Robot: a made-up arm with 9 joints.
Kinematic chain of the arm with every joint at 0, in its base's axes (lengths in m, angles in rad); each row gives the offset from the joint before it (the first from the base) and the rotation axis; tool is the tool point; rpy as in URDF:
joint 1: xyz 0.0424 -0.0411 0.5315 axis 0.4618 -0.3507 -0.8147
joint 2: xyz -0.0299 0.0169 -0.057 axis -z
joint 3: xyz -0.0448 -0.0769 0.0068 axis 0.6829 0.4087 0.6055
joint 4: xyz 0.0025 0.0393 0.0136 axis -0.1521 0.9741 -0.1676
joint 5: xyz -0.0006 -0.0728 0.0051 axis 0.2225 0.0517 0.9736
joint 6: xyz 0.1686 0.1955 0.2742 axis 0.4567 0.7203 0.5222
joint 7: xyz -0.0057 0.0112 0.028 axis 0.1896 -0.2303 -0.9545
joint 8: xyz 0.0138 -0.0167 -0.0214 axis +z
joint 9: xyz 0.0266 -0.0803 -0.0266 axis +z
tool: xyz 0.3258 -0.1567 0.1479 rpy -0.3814 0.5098 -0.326
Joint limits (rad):
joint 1: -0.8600..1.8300
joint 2: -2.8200..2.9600
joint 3: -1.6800..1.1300
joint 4: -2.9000..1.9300
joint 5: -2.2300..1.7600
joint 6: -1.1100..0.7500
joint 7: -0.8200..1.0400
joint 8: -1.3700..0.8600
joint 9: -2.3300..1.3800
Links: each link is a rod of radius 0.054 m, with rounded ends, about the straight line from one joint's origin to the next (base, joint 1, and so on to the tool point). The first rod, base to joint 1, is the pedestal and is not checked.
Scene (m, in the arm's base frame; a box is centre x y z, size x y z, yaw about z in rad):
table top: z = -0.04
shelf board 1: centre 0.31 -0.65 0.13 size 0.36 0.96 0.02 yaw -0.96
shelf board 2: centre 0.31 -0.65 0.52 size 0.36 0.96 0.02 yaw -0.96
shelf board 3: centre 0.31 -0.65 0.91 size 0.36 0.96 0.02 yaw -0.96
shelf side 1: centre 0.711 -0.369 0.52 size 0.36 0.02 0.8 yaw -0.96
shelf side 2: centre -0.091 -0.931 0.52 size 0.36 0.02 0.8 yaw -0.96
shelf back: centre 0.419 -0.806 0.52 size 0.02 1 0.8 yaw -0.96
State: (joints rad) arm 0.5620 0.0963 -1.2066 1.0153 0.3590 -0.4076 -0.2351 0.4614 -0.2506
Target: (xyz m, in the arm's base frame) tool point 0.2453 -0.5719 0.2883
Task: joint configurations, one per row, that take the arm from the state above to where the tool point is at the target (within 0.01 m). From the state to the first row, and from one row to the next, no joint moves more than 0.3 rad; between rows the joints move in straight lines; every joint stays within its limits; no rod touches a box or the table.
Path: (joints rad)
1: 0.5666 0.0521 -1.1459 0.8969 0.5624 -0.1841 0.0255 0.2786 -0.3766
2: 0.5712 0.0079 -1.0852 0.7786 0.7659 0.0393 0.2862 0.0957 -0.5026
3: 0.5758 -0.0363 -1.0246 0.6602 0.9693 0.2628 0.5468 -0.0871 -0.6286
4: 0.6535 0.0744 -0.8402 0.8498 0.9801 0.4685 0.4571 -0.0771 -0.6091
5: 0.7312 0.1852 -0.6559 1.0395 0.9909 0.6742 0.3674 -0.0671 -0.5896
6: 0.6884 0.1582 -0.7303 1.1225 0.8239 0.4255 0.1654 0.0829 -0.4855
7: 0.6456 0.1312 -0.8048 1.2055 0.6569 0.1768 -0.0366 0.2330 -0.3814

